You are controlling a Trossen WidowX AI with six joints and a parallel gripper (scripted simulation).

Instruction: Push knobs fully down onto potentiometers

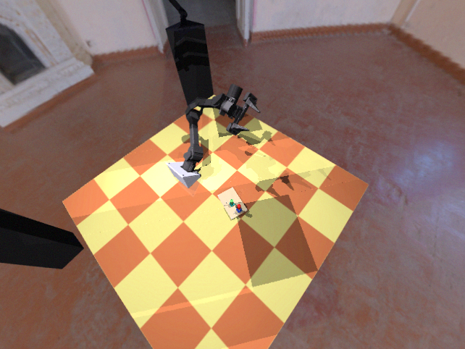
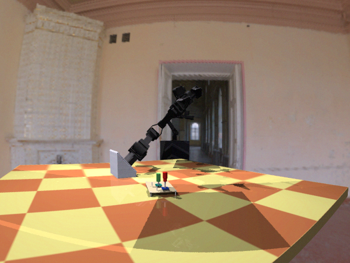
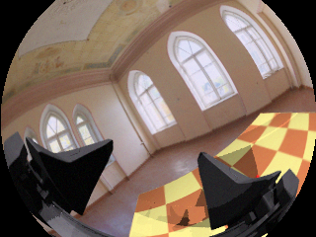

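My gripper tip is now 370 mm above the green knob, 230 mm to the left of it and 40 mm short of it. Also, from my gripper tip: red knob (350 mm below, 230 mm to the right, 90 mm ahead).
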